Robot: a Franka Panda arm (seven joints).
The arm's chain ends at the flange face. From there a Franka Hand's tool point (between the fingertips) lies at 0.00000 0.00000 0.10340 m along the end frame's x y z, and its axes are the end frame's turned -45 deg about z.
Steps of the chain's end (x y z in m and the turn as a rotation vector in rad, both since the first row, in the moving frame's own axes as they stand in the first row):
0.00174 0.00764 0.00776 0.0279 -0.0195 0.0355
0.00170 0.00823 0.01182 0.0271 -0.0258 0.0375
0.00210 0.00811 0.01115 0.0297 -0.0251 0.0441
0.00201 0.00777 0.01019 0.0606 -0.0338 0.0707
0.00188 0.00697 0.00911 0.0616 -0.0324 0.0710
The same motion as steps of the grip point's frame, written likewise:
-0.00350 0.00318 0.00770 0.0335 0.0059 0.0355
-0.00445 0.00316 0.01175 0.0374 0.0009 0.0375
-0.00383 0.00322 0.01107 0.0387 0.0033 0.0441
-0.00187 0.00009 0.00994 0.0668 0.0190 0.0707
-0.00122 -0.00053 0.00886 0.0665 0.0206 0.0710

